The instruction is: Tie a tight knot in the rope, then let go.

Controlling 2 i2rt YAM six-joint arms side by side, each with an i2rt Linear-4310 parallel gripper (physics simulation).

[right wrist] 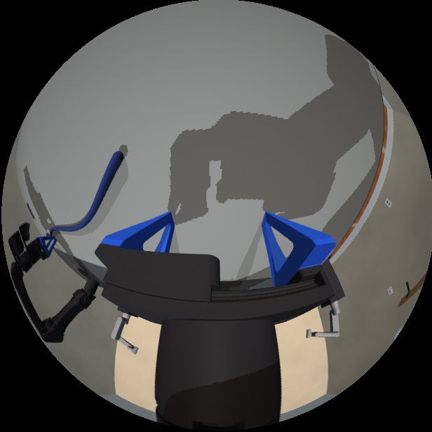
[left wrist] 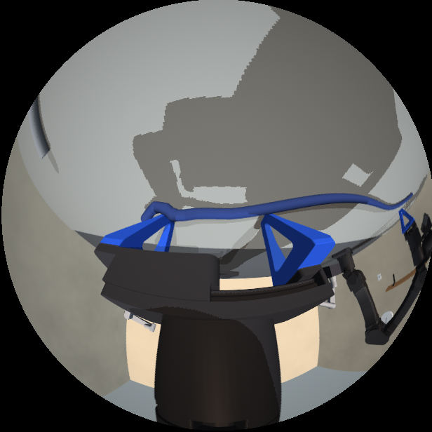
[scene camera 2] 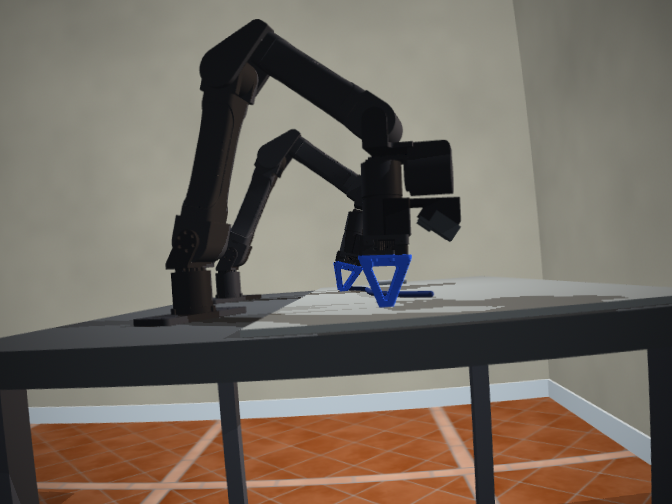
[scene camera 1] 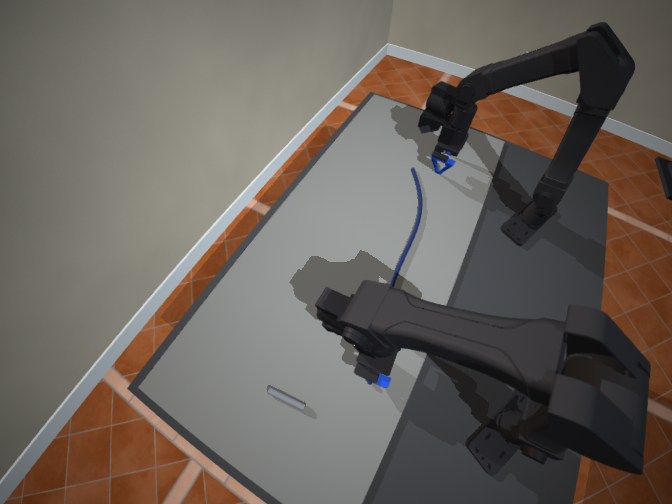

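The blue rope (scene camera 1: 419,206) (scene camera 2: 416,293) (left wrist: 320,199) (right wrist: 102,192) lies in a gentle curve on the table; no knot shows in its visible length. In the left wrist view it makes a small hooked bend at the picture-left fingertip; whether it crosses itself there is unclear. My left gripper (scene camera 1: 377,381) (scene camera 2: 343,288) (left wrist: 217,215) is open, its fingertips low at the rope, which runs past both. My right gripper (scene camera 1: 440,164) (scene camera 2: 385,303) (right wrist: 217,215) is open and low, beside the rope's far end and apart from it. The left arm hides part of the rope in scene camera 1.
A short grey cylinder (scene camera 1: 286,397) (scene camera 2: 391,282) (left wrist: 39,127) lies on the table (scene camera 1: 233,320) (scene camera 2: 162,363), away from the rope. A dark strip (scene camera 1: 510,265) runs along the arm bases' side. The left arm reaches over the table's middle in scene camera 1.
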